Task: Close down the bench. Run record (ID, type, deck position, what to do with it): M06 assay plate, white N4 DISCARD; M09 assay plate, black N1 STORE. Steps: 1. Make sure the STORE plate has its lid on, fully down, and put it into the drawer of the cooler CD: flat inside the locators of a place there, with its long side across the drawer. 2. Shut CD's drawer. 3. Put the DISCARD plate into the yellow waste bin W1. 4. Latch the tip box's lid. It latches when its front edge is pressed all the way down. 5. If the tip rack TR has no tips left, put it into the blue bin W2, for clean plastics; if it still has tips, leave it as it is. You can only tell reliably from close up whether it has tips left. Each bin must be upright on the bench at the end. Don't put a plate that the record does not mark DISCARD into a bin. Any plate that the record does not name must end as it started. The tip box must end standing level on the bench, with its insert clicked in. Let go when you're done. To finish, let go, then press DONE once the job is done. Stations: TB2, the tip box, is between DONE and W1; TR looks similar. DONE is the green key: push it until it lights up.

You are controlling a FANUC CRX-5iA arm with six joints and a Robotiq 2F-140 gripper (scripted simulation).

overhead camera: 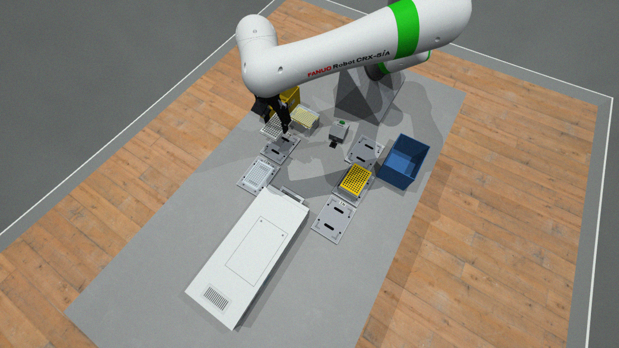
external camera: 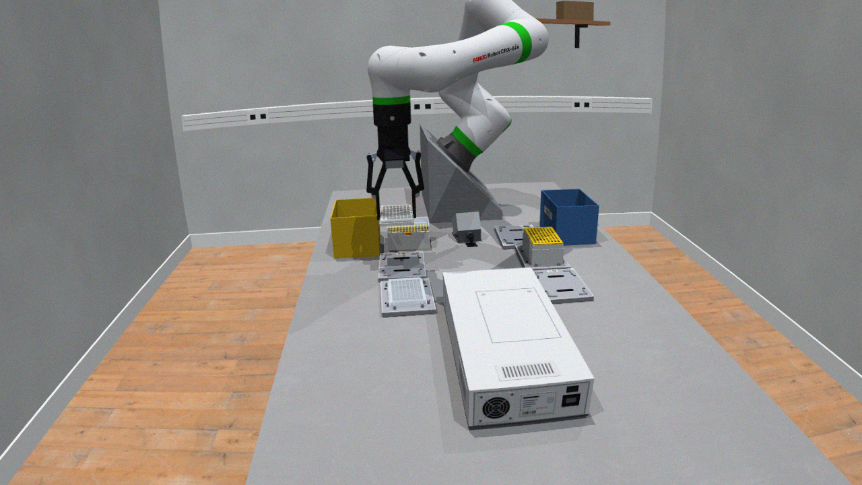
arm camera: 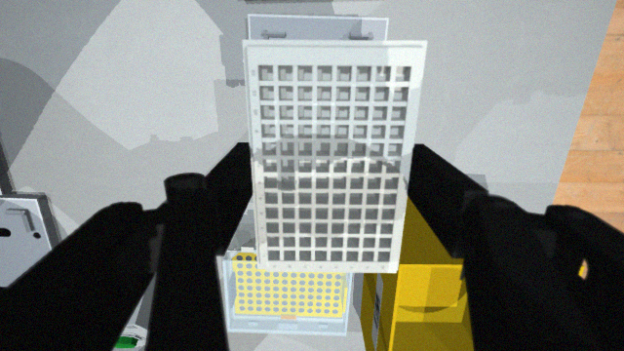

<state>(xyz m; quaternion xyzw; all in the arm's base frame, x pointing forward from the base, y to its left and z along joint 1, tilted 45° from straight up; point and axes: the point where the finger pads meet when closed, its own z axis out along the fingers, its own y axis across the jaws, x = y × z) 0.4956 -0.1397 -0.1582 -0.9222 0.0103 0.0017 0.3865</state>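
My gripper is now 17 cm past the yellow bin W1, 11 cm to the left of it and 13 cm above it. The rest, counted from my hand: nest N4: 1 cm ahead, 1 cm to the left, 16 cm below; then white assay plate: 2 cm below; then tip box lid: 16 cm behind, 4 cm to the left, 11 cm below.
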